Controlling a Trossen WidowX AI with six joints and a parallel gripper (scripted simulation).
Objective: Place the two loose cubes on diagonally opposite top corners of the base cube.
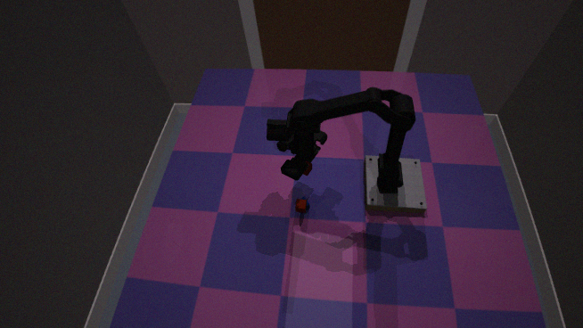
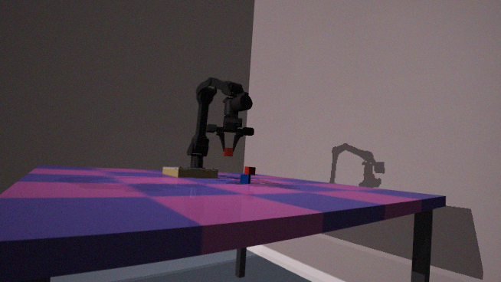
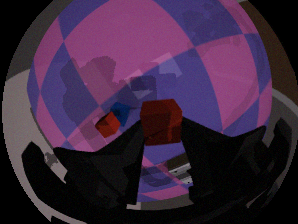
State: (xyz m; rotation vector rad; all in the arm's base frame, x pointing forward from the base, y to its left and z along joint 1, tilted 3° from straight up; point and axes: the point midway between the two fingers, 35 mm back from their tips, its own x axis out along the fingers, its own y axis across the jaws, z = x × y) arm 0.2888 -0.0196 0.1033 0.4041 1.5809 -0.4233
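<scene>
The blue base cube lies 1 cm ahead of my gripper tip, 9 cm to the left of it and 11 cm below it.
</scene>
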